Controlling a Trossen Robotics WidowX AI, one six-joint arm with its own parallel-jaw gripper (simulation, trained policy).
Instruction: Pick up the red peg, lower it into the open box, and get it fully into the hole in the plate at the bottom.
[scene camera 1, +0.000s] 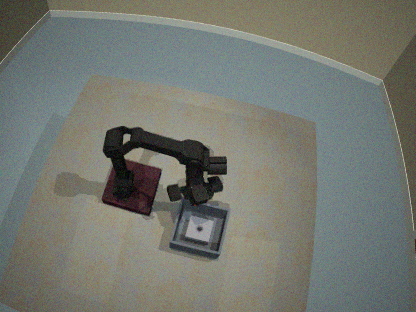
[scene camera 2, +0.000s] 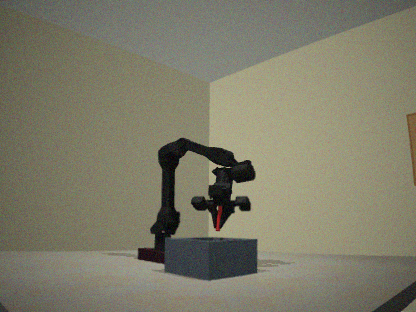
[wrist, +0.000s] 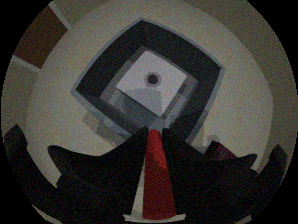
In view: the gripper (scene camera 2: 217, 228), a grey-blue box (scene camera 2: 210, 258) and a red peg (wrist: 158, 194).
The grey-blue box also shows in scene camera 1 (scene camera 1: 220, 215) and in the wrist view (wrist: 95, 88). The gripper is seen too in scene camera 1 (scene camera 1: 194, 204) and in the wrist view (wrist: 154, 131).
